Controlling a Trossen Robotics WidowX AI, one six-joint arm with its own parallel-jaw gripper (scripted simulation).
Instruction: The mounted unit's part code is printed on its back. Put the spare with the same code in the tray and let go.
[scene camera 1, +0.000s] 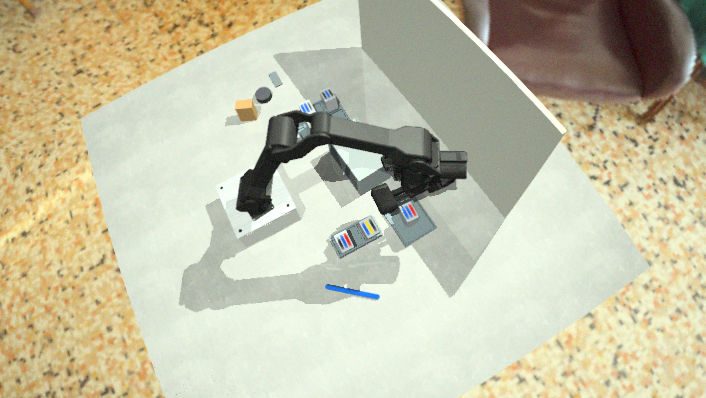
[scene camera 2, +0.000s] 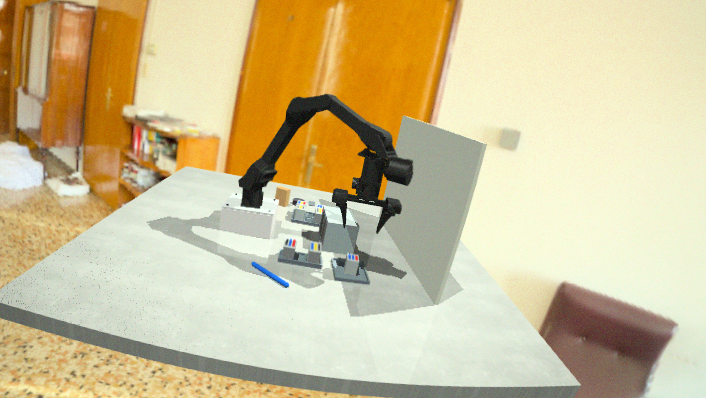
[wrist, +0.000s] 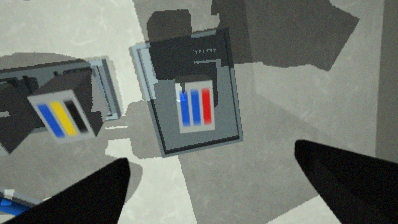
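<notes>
My gripper (scene camera 1: 412, 199) is open and holds nothing; I find it again in scene camera 2 (scene camera 2: 360, 230) and in the wrist view (wrist: 213, 156). I can see a grey tray (scene camera 1: 425, 225), which the wrist view shows me too, with the tray (wrist: 158, 63) in its frame. There is a mounted unit (scene camera 1: 364, 170). A tall wall panel (scene camera 1: 472, 101) is part of the scene as well, and scene camera 2 also has the panel (scene camera 2: 446, 165).
</notes>
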